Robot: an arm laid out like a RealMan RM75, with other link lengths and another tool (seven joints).
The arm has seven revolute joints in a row. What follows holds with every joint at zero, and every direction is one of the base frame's.
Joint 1 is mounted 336.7 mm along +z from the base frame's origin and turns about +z.
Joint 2 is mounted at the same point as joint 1 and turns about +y.
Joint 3 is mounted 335.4 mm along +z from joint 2 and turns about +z.
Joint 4 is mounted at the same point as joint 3 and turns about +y.
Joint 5 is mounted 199.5 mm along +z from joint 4 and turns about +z.
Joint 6 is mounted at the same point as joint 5 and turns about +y.
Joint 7 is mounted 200.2 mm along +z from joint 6 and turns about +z.
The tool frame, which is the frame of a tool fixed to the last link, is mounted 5 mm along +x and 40 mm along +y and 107 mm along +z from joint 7; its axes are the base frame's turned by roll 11.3, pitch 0 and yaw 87.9 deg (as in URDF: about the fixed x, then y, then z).
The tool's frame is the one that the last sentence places.
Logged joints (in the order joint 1, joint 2, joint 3, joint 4, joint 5, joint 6, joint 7), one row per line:
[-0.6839, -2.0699, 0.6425, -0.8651, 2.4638, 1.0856, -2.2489]
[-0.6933, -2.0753, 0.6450, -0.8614, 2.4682, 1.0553, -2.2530]
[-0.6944, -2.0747, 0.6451, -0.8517, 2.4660, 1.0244, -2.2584]
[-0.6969, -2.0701, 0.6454, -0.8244, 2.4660, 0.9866, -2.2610]
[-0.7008, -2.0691, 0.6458, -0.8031, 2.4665, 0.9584, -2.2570]
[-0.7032, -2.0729, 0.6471, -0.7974, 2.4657, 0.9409, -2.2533]
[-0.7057, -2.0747, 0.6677, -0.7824, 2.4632, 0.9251, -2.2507]
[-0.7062, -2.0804, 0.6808, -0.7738, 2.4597, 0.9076, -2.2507]
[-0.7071, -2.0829, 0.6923, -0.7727, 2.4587, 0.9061, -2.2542]
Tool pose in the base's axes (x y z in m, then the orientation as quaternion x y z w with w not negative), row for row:
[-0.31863, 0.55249, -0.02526, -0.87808, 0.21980, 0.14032, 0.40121]
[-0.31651, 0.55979, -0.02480, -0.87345, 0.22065, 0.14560, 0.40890]
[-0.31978, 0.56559, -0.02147, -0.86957, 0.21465, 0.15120, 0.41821]
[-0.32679, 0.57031, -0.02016, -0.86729, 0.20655, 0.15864, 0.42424]
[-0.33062, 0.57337, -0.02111, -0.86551, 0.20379, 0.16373, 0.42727]
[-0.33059, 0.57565, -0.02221, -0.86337, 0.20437, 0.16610, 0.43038]
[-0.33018, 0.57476, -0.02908, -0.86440, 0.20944, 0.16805, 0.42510]
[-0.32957, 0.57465, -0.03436, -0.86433, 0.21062, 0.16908, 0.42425]
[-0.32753, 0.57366, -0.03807, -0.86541, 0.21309, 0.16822, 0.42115]
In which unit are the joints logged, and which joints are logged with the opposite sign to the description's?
The joints are logged in radians. Opposite sign: joint 4.
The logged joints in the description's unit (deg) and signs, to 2 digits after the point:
[-39.18, -118.60, 36.81, 49.57, 141.17, 62.20, -128.85]
[-39.72, -118.91, 36.96, 49.35, 141.42, 60.46, -129.09]
[-39.79, -118.87, 36.96, 48.80, 141.29, 58.69, -129.40]
[-39.93, -118.61, 36.98, 47.23, 141.29, 56.53, -129.55]
[-40.15, -118.55, 37.00, 46.01, 141.32, 54.91, -129.32]
[-40.29, -118.77, 37.08, 45.69, 141.27, 53.91, -129.10]
[-40.43, -118.87, 38.26, 44.83, 141.13, 53.00, -128.96]
[-40.46, -119.20, 39.01, 44.34, 140.93, 52.00, -128.96]
[-40.51, -119.34, 39.67, 44.27, 140.87, 51.92, -129.16]

